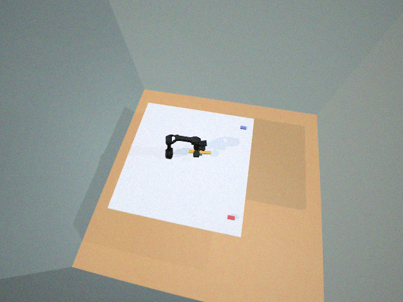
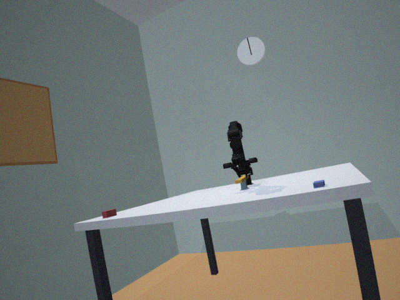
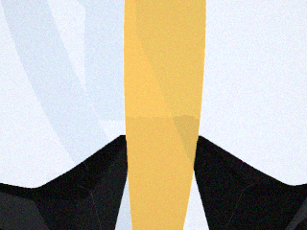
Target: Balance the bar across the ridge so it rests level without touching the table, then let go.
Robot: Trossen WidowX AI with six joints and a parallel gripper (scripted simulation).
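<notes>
Right now my gripper tip is 30 mm short of the bar. The rest, counted from my gripper tip: blue block: 450 mm ahead, 420 mm to the left, 50 mm below; then red block: 450 mm ahead, 580 mm to the right, 40 mm below.
</notes>
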